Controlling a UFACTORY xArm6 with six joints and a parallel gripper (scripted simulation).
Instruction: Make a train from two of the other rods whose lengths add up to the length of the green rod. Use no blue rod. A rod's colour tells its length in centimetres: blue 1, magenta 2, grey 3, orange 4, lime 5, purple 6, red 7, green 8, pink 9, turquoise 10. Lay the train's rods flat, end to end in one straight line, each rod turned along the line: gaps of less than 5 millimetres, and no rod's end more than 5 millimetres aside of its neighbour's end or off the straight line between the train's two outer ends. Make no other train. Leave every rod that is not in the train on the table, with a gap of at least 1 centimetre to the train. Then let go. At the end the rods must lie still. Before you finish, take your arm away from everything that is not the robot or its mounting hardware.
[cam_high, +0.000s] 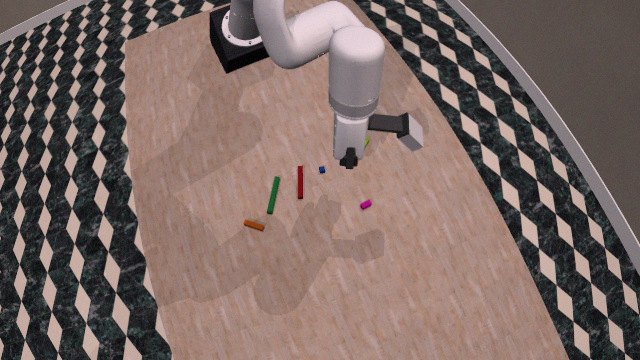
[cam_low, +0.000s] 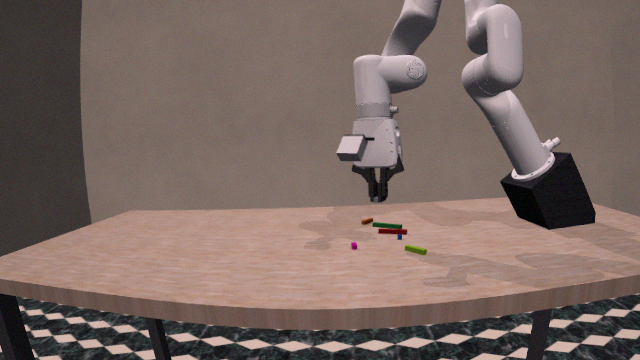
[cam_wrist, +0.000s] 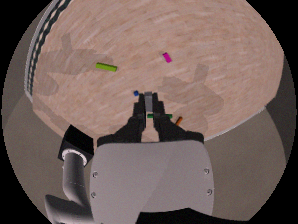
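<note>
Right now my hand is 5 cm short of the magenta rod, 3 cm to the right of it and 11 cm above it. Also, from my hand: grey rod 2 cm below; small blue rod 5 cm behind, 4 cm to the right, 11 cm below; red rod 3 cm behind, 9 cm to the right, 11 cm below.
</note>
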